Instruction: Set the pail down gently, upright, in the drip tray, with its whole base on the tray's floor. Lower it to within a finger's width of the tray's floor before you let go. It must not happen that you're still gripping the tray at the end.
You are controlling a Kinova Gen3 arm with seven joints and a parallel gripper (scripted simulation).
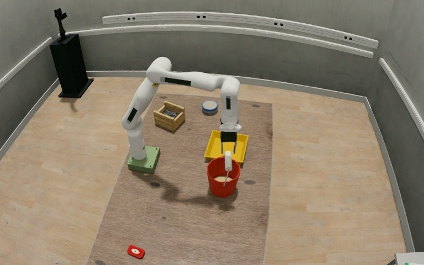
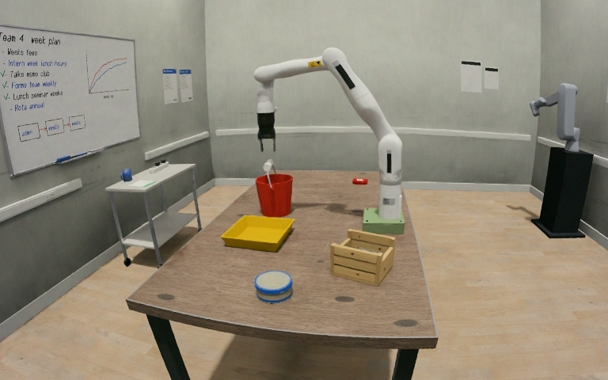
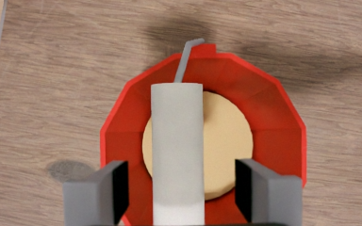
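The pail handle is 110 mm below my hand. Also, from my hand: red pail 10 mm behind, 170 mm below; yellow drip tray 30 mm behind, 280 mm to the left, 290 mm below; small red box 390 mm behind, 500 mm to the right, 290 mm below.
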